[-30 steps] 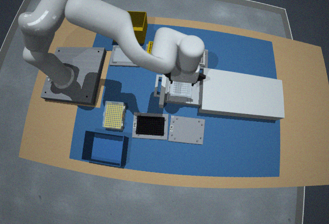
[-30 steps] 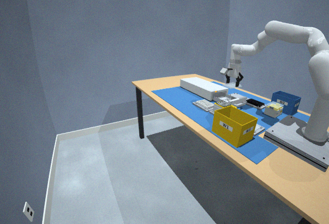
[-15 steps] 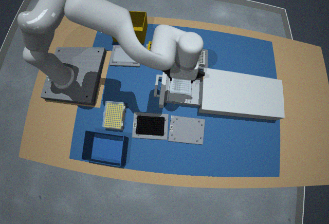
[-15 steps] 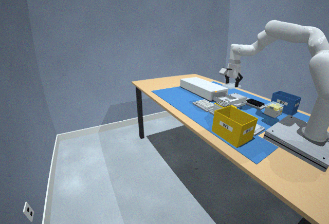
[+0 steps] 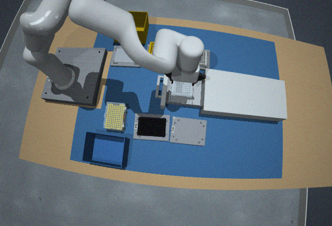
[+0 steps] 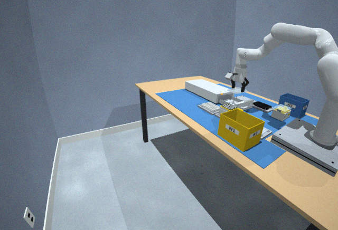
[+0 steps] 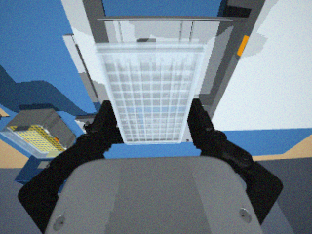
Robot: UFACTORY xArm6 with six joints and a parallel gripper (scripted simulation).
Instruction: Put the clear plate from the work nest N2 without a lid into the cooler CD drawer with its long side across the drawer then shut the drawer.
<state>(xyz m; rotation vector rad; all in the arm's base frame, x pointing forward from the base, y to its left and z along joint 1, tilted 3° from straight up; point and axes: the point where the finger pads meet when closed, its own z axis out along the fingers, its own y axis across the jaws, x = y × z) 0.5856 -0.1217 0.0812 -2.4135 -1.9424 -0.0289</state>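
Right now the cooler drawer is 30 mm ahead of my hand, 10 mm to the right of it and 120 mm below it. The rest, counted from my hand: yellow tip rack: 80 mm behind, 200 mm to the left, 90 mm below; clear plate: 10 mm below; white well plate: 100 mm ahead, 170 mm to the left, 120 mm below.
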